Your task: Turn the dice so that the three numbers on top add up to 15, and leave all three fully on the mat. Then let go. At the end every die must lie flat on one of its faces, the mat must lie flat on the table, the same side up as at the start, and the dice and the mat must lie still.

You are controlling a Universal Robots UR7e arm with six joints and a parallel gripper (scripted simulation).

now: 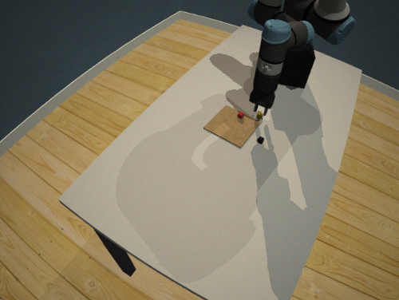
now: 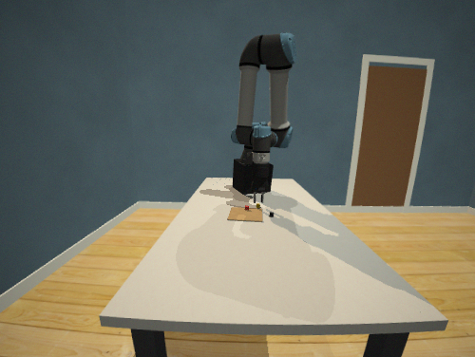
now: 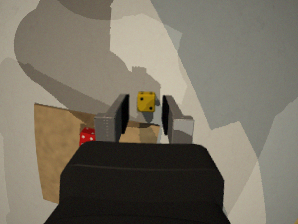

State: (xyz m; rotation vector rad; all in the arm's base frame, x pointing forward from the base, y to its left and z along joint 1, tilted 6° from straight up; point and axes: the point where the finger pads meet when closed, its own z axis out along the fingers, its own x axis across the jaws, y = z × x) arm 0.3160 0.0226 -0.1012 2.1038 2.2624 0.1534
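Now: the yellow die 3 cm below my hand. Round my hand: black die (10 cm ahead, 5 cm to the left, 3 cm below); then red die (5 cm to the right, 4 cm ahead, 3 cm below); then brown mat (9 cm ahead, 6 cm to the right, 4 cm below).
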